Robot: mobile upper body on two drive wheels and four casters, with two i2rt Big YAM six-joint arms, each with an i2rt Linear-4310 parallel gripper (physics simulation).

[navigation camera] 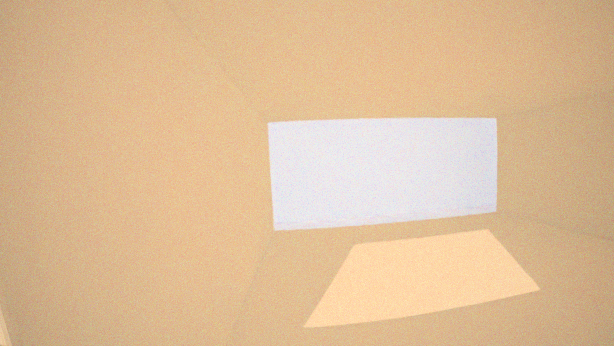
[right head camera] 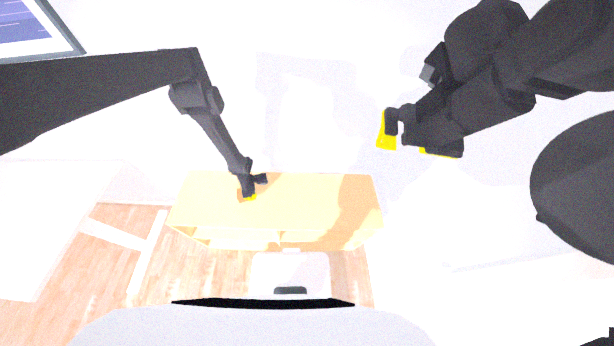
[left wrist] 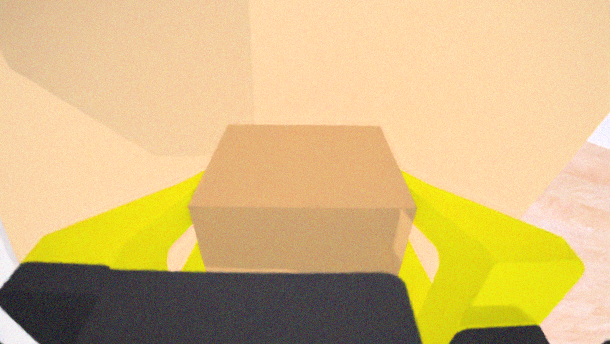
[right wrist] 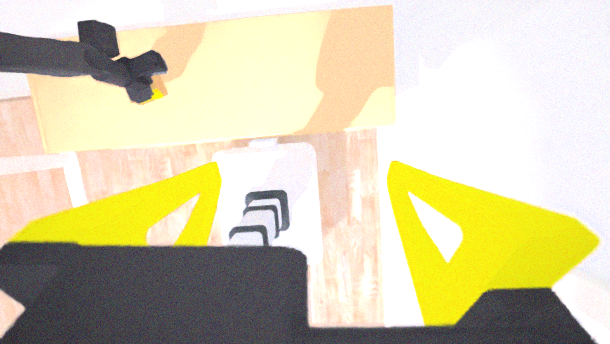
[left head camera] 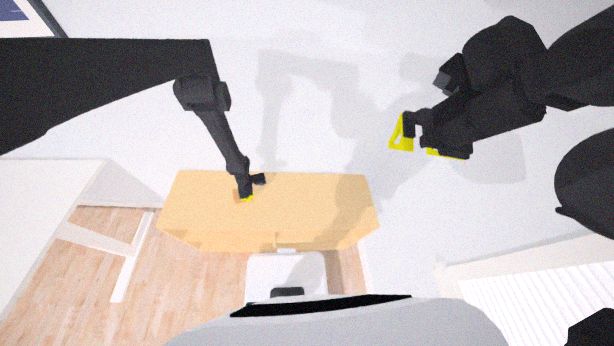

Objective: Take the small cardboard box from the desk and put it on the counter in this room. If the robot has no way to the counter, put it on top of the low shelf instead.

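Places are measured from the left arm's base along level axes (x ahead, y left, z up), in metres.
Pixels of known places: left gripper, between the fingertips: (right head camera: pixel 251 195) (left wrist: pixel 303 173) (right wrist: pixel 157 87) (left head camera: pixel 247 195); right gripper, between the fingertips: (right head camera: pixel 399 146) (right wrist: pixel 304 170) (left head camera: pixel 408 148).
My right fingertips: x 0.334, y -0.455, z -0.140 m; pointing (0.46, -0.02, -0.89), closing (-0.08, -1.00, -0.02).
Note:
Behind a point stands the place of what it marks.
The small cardboard box (left head camera: pixel 236 196) {x 0.513, y 0.040, z -0.704 m} (right head camera: pixel 241 195) {x 0.515, y 0.034, z -0.704 m} (left wrist: pixel 302 170) {x 0.549, y -0.026, z -0.723 m} (right wrist: pixel 160 85) {x 0.542, y -0.028, z -0.732 m} is brown and held level between the yellow fingers of my left gripper (left head camera: pixel 245 198) {x 0.542, y -0.006, z -0.751 m} (right head camera: pixel 248 197) {x 0.542, y -0.006, z -0.751 m} (right wrist: pixel 157 87) {x 0.542, y -0.006, z -0.751 m}. This gripper is shut on it, over the left part of the low shelf's top in the head views. The low shelf (left head camera: pixel 310 200) {x 0.542, y -0.354, z -0.800 m} (right head camera: pixel 310 200) {x 0.542, y -0.336, z -0.800 m} (left wrist: pixel 425 75) {x 0.490, y -0.049, z -0.800 m} (right wrist: pixel 260 65) {x 0.591, y -0.323, z -0.800 m} (navigation camera: pixel 125 175) {x 0.407, y -0.150, z -1.182 m} is pale wood with open compartments. The box's underside is hidden, so I cannot tell whether it touches the top. My right gripper (left head camera: pixel 420 148) {x 0.334, y -0.455, z -0.140 m} (right head camera: pixel 409 148) {x 0.334, y -0.455, z -0.140 m} (right wrist: pixel 304 170) {x 0.334, y -0.455, z -0.140 m} is open and empty, right of the shelf in the head views. I cannot make out a counter.
A white table top (left head camera: pixel 40 200) {x 0.445, y 1.079, z -0.690 m} (right head camera: pixel 45 230) {x 0.255, y 1.050, z -0.690 m} is at the left, with a white floor bar (left head camera: pixel 131 260) (right head camera: pixel 147 255) beneath. My white base (left head camera: pixel 285 267) {x 0.223, y -0.216, z -1.150 m} (right head camera: pixel 290 270) {x 0.200, y -0.223, z -1.150 m} (right wrist: pixel 295 160) {x 0.243, y -0.386, z -1.150 m} is close before the shelf. A white wall is behind it. A ribbed white surface (left head camera: pixel 540 300) {x -0.025, y -0.875, z -0.312 m} is at lower right.

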